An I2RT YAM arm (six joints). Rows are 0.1 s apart.
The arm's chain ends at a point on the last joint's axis. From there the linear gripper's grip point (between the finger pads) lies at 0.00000 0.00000 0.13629 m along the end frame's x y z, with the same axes.
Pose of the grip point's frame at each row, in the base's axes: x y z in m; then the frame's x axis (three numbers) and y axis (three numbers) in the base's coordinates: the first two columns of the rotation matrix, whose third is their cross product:
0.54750 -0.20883 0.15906 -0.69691 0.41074 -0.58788 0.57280 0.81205 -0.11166
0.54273 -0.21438 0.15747 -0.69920 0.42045 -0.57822 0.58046 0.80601 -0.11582
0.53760 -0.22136 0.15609 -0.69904 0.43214 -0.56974 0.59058 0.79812 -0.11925
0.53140 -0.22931 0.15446 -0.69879 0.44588 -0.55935 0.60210 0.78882 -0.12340
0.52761 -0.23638 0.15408 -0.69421 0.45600 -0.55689 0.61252 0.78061 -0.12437
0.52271 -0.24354 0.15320 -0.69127 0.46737 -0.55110 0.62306 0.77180 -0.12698
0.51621 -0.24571 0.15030 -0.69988 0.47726 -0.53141 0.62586 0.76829 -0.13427
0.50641 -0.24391 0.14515 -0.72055 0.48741 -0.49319 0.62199 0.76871 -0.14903
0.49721 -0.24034 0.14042 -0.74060 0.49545 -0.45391 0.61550 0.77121 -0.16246
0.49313 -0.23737 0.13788 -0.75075 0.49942 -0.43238 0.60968 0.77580 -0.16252
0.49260 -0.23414 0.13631 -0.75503 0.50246 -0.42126 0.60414 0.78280 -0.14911
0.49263 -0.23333 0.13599 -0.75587 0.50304 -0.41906 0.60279 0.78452 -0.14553
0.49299 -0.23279 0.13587 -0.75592 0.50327 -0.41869 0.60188 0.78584 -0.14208
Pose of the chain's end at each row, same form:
0.48869 -0.15233 0.26826 -0.69691 0.41074 -0.58788 0.57280 0.81205 -0.11166
0.48585 -0.15760 0.26754 -0.69920 0.42045 -0.57822 0.58046 0.80601 -0.11582
0.48265 -0.16414 0.26691 -0.69904 0.43214 -0.56974 0.59058 0.79812 -0.11925
0.47876 -0.17166 0.26617 -0.69879 0.44588 -0.55935 0.60210 0.78882 -0.12340
0.47609 -0.17812 0.26600 -0.69421 0.45600 -0.55689 0.61252 0.78061 -0.12437
0.47283 -0.18478 0.26560 -0.69127 0.46737 -0.55110 0.62306 0.77180 -0.12698
0.46930 -0.18757 0.26429 -0.69988 0.47726 -0.53141 0.62586 0.76829 -0.13427
0.46464 -0.18747 0.26196 -0.72055 0.48741 -0.49319 0.62199 0.76871 -0.14903
0.46047 -0.18586 0.25982 -0.74060 0.49545 -0.45391 0.61550 0.77121 -0.16246
0.45847 -0.18481 0.25876 -0.75075 0.49942 -0.43238 0.60968 0.77580 -0.16252
0.45787 -0.18411 0.25823 -0.75503 0.50246 -0.42126 0.60414 0.78280 -0.14911
0.45780 -0.18391 0.25814 -0.75587 0.50304 -0.41906 0.60279 0.78452 -0.14553
0.45789 -0.18381 0.25811 -0.75592 0.50327 -0.41869 0.60188 0.78584 -0.14208

